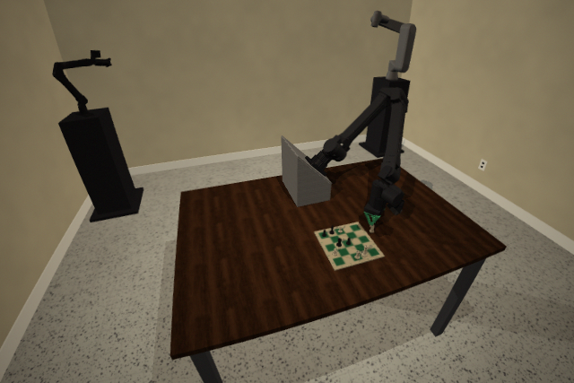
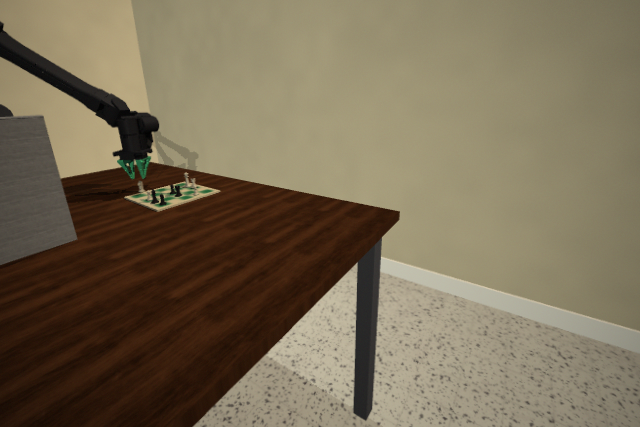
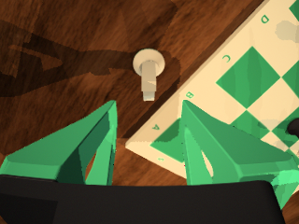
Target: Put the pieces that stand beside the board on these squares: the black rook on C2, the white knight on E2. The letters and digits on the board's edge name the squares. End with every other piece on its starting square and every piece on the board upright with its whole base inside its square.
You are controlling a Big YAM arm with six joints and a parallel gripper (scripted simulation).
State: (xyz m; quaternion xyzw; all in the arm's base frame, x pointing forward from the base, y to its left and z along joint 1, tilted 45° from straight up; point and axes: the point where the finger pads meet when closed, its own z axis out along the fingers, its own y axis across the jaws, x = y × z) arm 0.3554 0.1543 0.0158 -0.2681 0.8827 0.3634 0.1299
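My hand is 40 mm above the white knight. Also, from my hand: black rook: 180 mm to the right, 40 mm below, 30 mm ahead; green-and-cream chessboard: 140 mm to the right, 50 mm below, 30 mm ahead.
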